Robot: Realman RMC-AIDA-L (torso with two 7-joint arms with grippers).
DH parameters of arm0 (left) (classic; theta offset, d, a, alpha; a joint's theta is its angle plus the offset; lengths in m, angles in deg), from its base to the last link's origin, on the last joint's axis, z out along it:
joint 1: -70.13 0.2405 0 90
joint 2: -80.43 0 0 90
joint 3: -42.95 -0.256 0 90
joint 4: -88.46 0 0 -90
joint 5: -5.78 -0.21 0 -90
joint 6: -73.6 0 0 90
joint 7: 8.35 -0.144 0 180
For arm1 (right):
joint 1: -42.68 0.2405 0 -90
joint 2: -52.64 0 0 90
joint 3: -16 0.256 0 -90
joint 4: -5.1 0 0 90
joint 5: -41.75 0.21 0 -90
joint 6: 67.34 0 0 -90
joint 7: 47.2 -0.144 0 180
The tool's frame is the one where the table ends.
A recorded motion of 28 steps. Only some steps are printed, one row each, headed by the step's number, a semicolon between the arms.
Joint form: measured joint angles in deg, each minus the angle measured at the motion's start. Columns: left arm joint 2, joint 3, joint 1, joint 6, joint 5, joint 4, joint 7; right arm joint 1, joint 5, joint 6, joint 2, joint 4, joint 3, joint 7.
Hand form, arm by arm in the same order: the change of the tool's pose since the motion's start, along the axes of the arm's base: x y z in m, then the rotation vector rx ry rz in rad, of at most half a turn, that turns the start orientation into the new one. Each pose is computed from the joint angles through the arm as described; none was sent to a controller.
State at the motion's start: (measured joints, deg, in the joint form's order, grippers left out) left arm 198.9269 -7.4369 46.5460 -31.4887 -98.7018 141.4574 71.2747; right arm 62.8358 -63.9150 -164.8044 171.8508 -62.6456 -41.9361 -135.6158
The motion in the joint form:
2: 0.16 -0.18 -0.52 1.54 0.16 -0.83 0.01; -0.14 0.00 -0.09 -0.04 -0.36 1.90 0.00
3: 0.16 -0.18 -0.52 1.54 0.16 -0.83 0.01; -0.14 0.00 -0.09 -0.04 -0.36 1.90 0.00
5: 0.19 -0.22 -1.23 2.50 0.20 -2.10 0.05; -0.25 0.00 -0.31 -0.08 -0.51 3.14 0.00
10: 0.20 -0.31 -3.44 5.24 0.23 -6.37 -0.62; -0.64 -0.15 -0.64 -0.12 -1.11 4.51 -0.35
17: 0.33 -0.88 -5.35 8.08 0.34 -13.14 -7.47; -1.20 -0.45 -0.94 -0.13 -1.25 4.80 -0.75
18: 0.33 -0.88 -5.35 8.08 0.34 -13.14 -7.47; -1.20 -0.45 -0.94 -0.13 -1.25 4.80 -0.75
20: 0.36 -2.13 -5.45 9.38 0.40 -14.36 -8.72; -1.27 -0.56 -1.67 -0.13 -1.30 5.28 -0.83
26: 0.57 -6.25 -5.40 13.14 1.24 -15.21 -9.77; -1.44 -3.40 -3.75 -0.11 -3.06 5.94 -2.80
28: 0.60 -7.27 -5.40 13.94 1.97 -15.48 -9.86; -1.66 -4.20 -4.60 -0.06 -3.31 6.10 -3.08
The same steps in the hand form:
2: 0.0010 0.0044 -0.0033 0.0100 -0.0015 0.0132; 0.0029 0.0016 0.0071 0.0296 0.0072 -0.0134
3: 0.0010 0.0044 -0.0033 0.0100 -0.0015 0.0132; 0.0029 0.0016 0.0071 0.0296 0.0072 -0.0134
5: 0.0018 0.0078 -0.0066 0.0090 -0.0063 0.0249; 0.0050 0.0020 0.0116 0.0457 0.0125 -0.0224
10: 0.0037 0.0170 -0.0174 0.0050 -0.0179 0.0520; 0.0081 0.0013 0.0173 0.0634 0.0145 -0.0371
17: 0.0009 0.0194 -0.0367 0.0223 -0.0238 0.0212; 0.0118 -0.0013 0.0182 0.0603 0.0122 -0.0532
18: 0.0009 0.0194 -0.0367 0.0223 -0.0238 0.0212; 0.0118 -0.0013 0.0182 0.0603 0.0122 -0.0532
20: -0.0009 0.0187 -0.0432 0.0203 -0.0099 0.0174; 0.0126 -0.0030 0.0194 0.0551 0.0147 -0.0544
26: -0.0020 0.0193 -0.0567 0.0186 0.0336 0.0124; 0.0155 -0.0080 0.0217 0.0229 -0.0264 -0.0739
28: -0.0013 0.0196 -0.0594 0.0191 0.0353 0.0139; 0.0175 -0.0109 0.0214 0.0082 -0.0361 -0.0796

